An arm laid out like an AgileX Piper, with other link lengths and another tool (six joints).
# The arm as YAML. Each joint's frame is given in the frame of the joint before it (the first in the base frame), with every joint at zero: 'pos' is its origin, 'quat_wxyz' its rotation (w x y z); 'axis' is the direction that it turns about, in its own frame. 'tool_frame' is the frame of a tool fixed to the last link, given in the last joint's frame.
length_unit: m
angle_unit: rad
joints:
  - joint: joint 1
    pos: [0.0, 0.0, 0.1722]
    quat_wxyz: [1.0, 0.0, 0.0, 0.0]
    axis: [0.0, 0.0, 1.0]
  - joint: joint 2
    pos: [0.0, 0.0, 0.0]
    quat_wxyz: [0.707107, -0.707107, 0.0, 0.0]
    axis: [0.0, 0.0, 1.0]
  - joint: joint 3
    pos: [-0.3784, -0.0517, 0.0]
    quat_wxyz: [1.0, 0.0, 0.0, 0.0]
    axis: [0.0, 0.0, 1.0]
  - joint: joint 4
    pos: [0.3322, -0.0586, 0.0]
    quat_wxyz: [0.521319, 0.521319, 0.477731, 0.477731]
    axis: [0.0, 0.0, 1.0]
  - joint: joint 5
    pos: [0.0, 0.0, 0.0]
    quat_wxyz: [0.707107, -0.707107, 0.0, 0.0]
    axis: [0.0, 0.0, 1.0]
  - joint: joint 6
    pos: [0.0, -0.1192, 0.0]
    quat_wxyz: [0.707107, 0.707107, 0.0, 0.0]
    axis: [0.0, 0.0, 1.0]
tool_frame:
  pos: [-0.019, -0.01, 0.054]
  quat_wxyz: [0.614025, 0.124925, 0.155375, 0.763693]
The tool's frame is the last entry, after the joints.
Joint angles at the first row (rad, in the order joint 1, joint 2, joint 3, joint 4, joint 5, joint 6):
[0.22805 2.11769 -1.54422 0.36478 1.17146 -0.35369]
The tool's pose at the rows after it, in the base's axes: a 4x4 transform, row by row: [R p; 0 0 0 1], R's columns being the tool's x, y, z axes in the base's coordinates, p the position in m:
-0.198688 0.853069 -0.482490 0.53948; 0.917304 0.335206 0.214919 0.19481; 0.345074 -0.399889 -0.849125 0.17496; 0 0 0 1
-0.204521 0.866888 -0.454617 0.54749; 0.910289 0.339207 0.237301 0.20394; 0.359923 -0.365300 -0.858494 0.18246; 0 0 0 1
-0.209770 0.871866 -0.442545 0.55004; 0.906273 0.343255 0.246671 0.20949; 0.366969 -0.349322 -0.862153 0.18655; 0 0 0 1
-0.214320 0.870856 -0.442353 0.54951; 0.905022 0.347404 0.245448 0.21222; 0.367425 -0.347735 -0.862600 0.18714; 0 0 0 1
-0.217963 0.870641 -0.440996 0.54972; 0.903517 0.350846 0.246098 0.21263; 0.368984 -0.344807 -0.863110 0.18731; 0 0 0 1
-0.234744 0.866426 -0.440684 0.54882; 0.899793 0.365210 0.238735 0.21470; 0.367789 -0.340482 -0.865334 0.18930; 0 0 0 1
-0.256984 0.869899 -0.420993 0.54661; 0.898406 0.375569 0.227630 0.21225; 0.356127 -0.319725 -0.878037 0.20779; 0 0 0 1
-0.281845 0.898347 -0.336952 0.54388; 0.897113 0.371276 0.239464 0.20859; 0.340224 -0.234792 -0.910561 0.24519; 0 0 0 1
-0.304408 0.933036 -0.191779 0.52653; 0.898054 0.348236 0.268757 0.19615; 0.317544 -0.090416 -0.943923 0.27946; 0 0 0 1
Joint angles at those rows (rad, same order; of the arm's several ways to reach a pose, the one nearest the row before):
[0.25211 2.12289 -1.56179 0.38826 1.15327 -0.35368]
[0.26025 2.12665 -1.58759 0.40736 1.13814 -0.35368]
[0.26662 2.12663 -1.59800 0.41630 1.13158 -0.35369]
[0.27124 2.12664 -1.59967 0.41677 1.13158 -0.35369]
[0.27125 2.12665 -1.59969 0.41893 1.13027 -0.35846]
[0.27487 2.12444 -1.60193 0.41699 1.13445 -0.36985]
[0.27471 2.09228 -1.60390 0.40103 1.14705 -0.37330]
[0.27472 2.01514 -1.58171 0.39048 1.10872 -0.37540]
[0.26902 1.87921 -1.44960 0.39976 0.96388 -0.41023]

